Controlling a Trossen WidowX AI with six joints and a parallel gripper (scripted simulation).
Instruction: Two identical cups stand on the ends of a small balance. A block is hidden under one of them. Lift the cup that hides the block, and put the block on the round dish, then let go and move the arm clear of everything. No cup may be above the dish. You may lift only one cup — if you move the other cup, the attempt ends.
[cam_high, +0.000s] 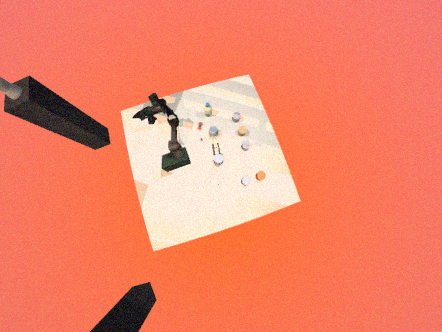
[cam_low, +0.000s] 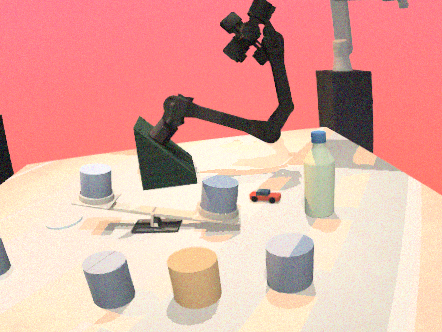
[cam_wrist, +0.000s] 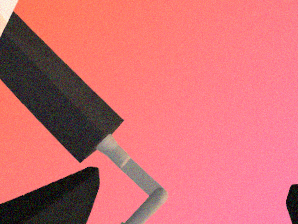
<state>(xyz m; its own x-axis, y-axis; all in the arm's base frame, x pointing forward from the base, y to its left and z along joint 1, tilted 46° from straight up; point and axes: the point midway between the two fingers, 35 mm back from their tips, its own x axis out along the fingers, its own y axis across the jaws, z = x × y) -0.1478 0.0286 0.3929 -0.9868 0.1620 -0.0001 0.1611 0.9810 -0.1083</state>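
Right now the pale green block is 51 cm ahead of my gripper tip, 18 cm to the right of it and 32 cm below it. Also, from my gripper tip: red toy car: 42 cm ahead, 7 cm to the right, 35 cm below; pale green bottle: 53 cm ahead, 3 cm to the left, 25 cm below; balance beam: 49 cm ahead, 31 cm to the right, 34 cm below.
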